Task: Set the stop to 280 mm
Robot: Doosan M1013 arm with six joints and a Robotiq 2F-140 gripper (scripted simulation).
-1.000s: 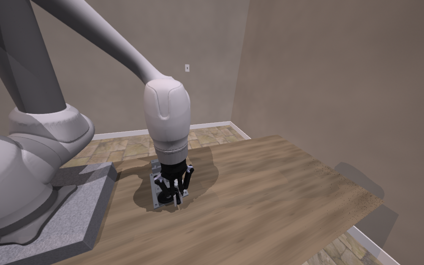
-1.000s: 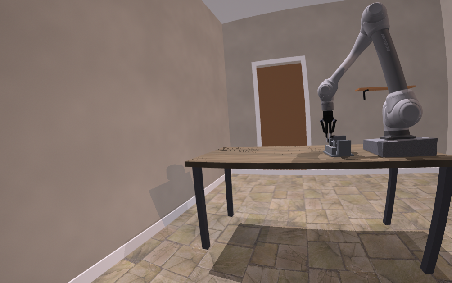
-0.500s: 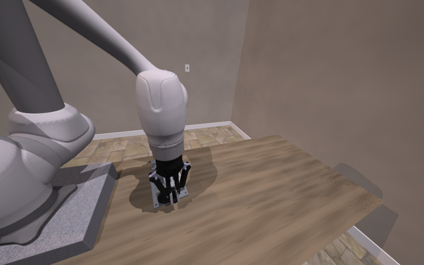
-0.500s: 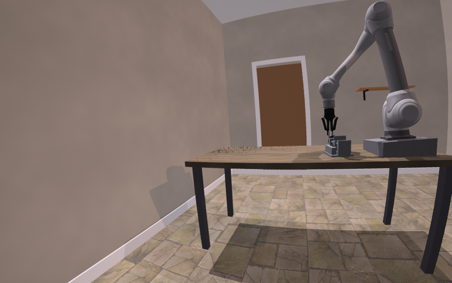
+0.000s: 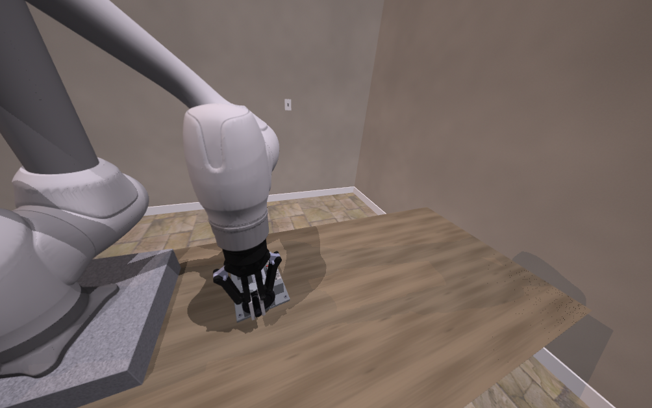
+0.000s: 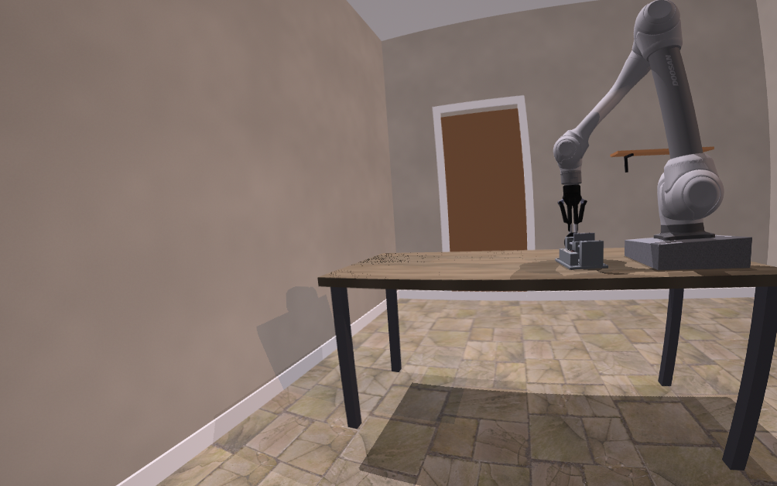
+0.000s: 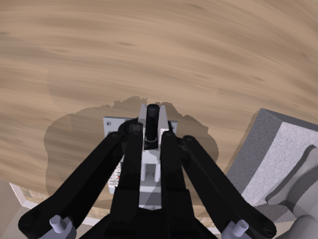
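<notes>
The handwheel is 20 mm to the left of my hand and 20 mm below it.
</notes>
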